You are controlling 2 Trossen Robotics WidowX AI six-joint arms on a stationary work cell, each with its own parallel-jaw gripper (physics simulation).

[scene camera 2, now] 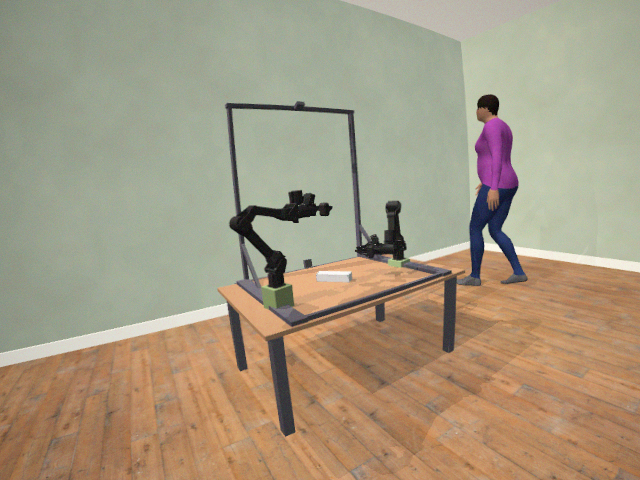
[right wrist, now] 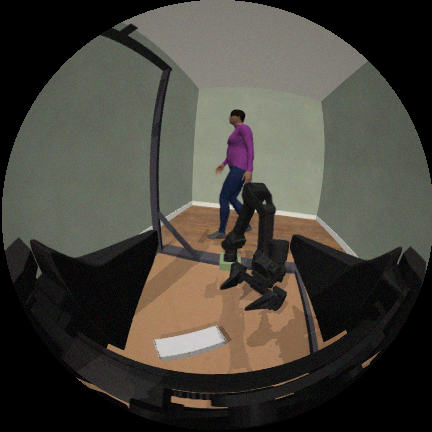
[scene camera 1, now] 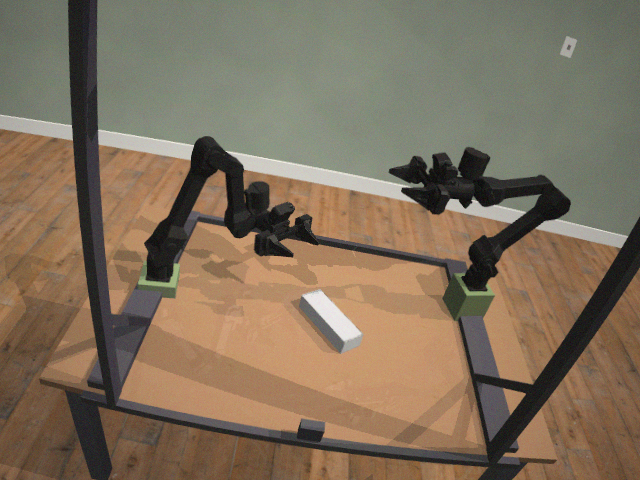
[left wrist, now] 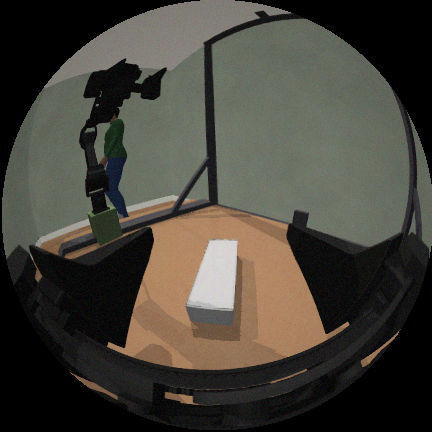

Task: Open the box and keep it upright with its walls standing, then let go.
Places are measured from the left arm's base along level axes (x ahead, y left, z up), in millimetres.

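Pixels of known places: left gripper, fingertip midpoint: (scene camera 2: 355, 249) (right wrist: 231, 297) (scene camera 1: 305, 249) (left wrist: 221, 232); right gripper, fingertip midpoint: (right wrist: 227, 240) (scene camera 1: 395, 180) (left wrist: 146, 63); left arm's base, origin of the base link: (scene camera 2: 399, 259) (right wrist: 229, 257) (scene camera 1: 159, 273); right arm's base, origin of the base link: (scene camera 2: 276, 285) (scene camera 1: 474, 284) (left wrist: 100, 209).
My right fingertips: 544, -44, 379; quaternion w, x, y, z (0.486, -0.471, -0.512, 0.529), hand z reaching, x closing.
Ahead of a thing's pixels: the offset from my right fingertips to its top centre, as dx, dy, dz. "spot": to the spot under its first point. Level surfaces: height alone.
A long white box @(-84, -67, -373) (scene camera 1: 330, 321) (scene camera 2: 333, 276) (left wrist: 215, 275) (right wrist: 190, 342) lies closed on the table near its middle, its flat top down and unbroken, set slantwise in scene camera 1. A thin seam shows along its near top edge in the left wrist view. My left gripper (scene camera 1: 304, 249) (scene camera 2: 357, 250) (left wrist: 221, 232) is open and empty, above the table, up and left of the box in scene camera 1. My right gripper (scene camera 1: 396, 180) (scene camera 2: 330, 207) is open and empty, held higher, up and right of the box in scene camera 1. Neither touches the box.
The wooden table @(dz -418) (scene camera 1: 206, 372) (scene camera 2: 310, 294) has a dark frame around it. Tall dark posts @(spot: -588, -360, +164) (scene camera 1: 84, 155) (scene camera 2: 354, 170) rise at one side. A small dark block @(-171, -416, -360) (scene camera 1: 311, 429) sits on the frame's near bar. A person in a purple top (scene camera 2: 496, 155) (right wrist: 241, 147) stands beyond the table.
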